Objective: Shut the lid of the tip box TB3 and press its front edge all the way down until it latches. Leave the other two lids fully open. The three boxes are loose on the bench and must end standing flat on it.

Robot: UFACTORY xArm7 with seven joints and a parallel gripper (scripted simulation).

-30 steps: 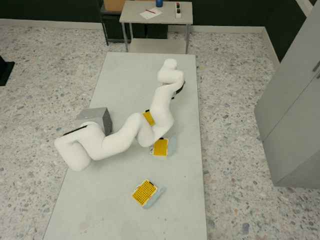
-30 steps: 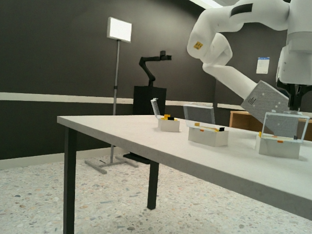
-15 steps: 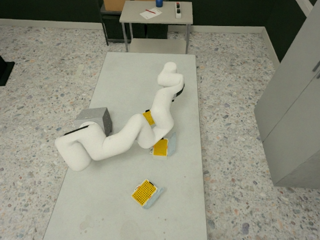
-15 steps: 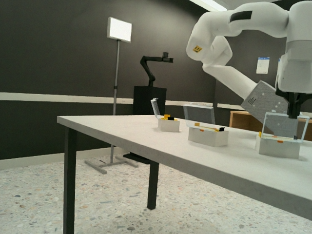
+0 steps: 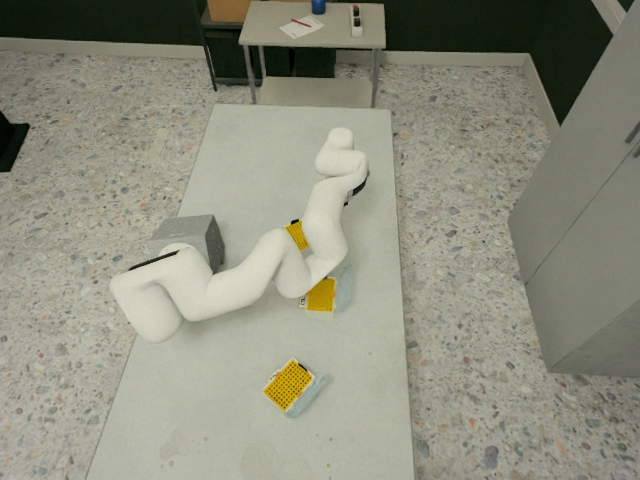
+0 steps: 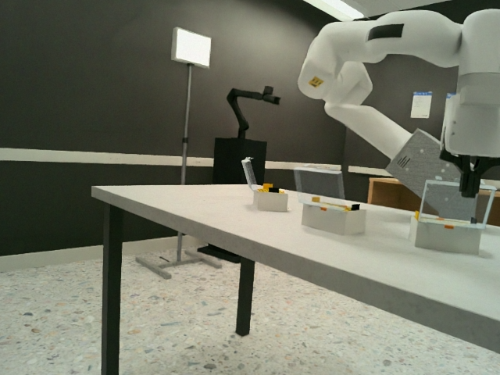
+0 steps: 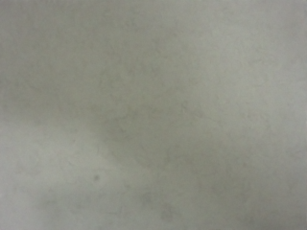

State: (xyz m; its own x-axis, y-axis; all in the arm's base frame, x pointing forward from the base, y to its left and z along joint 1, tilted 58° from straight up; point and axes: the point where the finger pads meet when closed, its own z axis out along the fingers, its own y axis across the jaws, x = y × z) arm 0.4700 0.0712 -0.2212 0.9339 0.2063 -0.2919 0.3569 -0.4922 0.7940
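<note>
My gripper is now 7 cm past the clear lid, 4 cm above it and 3 cm to the left of it. The rest, counted from my hand: small label 27 cm to the right, 14 cm below, 14 cm behind.
</note>
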